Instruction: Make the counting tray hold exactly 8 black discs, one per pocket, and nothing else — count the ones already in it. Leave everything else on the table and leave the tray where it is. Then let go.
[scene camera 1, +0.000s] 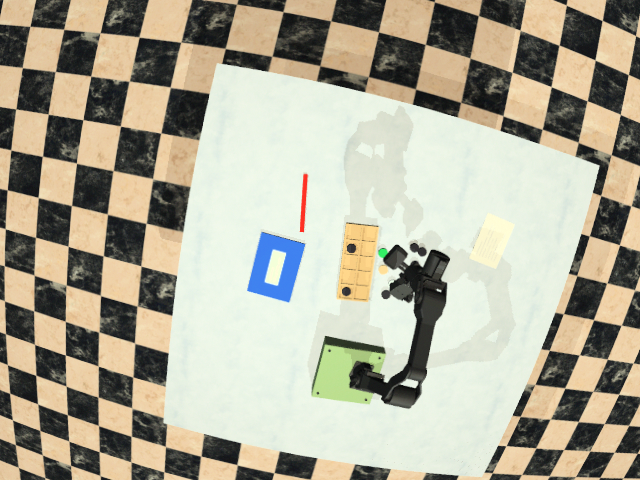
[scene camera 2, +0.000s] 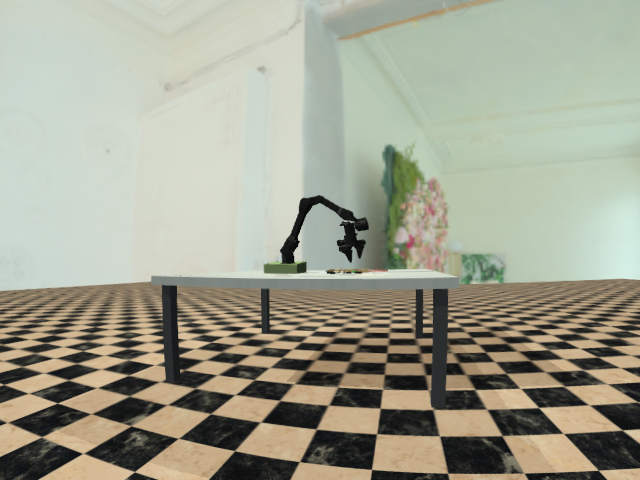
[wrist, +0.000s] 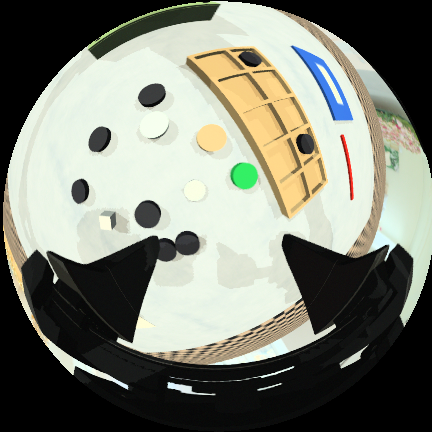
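Note:
The tan counting tray (scene camera 1: 366, 264) (wrist: 256, 131) has two columns of pockets. It holds two black discs, one (scene camera 1: 351, 248) (wrist: 305, 144) in the left column's second pocket from the top in scene camera 1, the other (scene camera 1: 345, 291) (wrist: 250, 58) in that column's bottom pocket. Several loose black discs lie beside the tray, among them one (wrist: 152, 94), another (wrist: 99, 139), a third (wrist: 80, 191) and a fourth (wrist: 147, 214); two more (wrist: 165, 249) (wrist: 187, 243) sit close together, one partly behind a finger. My gripper (scene camera 1: 397, 273) (scene camera 2: 355, 259) (wrist: 221, 241) is open and empty, high above the table.
Green disc (scene camera 1: 383, 252) (wrist: 244, 175), tan disc (scene camera 1: 383, 269) (wrist: 211, 137), white disc (wrist: 154, 125), cream disc (wrist: 195, 190) and small pale cube (wrist: 107, 220) lie beside the tray. Blue plate (scene camera 1: 256, 268) (wrist: 345, 114), red stick (scene camera 1: 303, 202) (wrist: 348, 167) and paper (scene camera 1: 492, 240) lie farther out.

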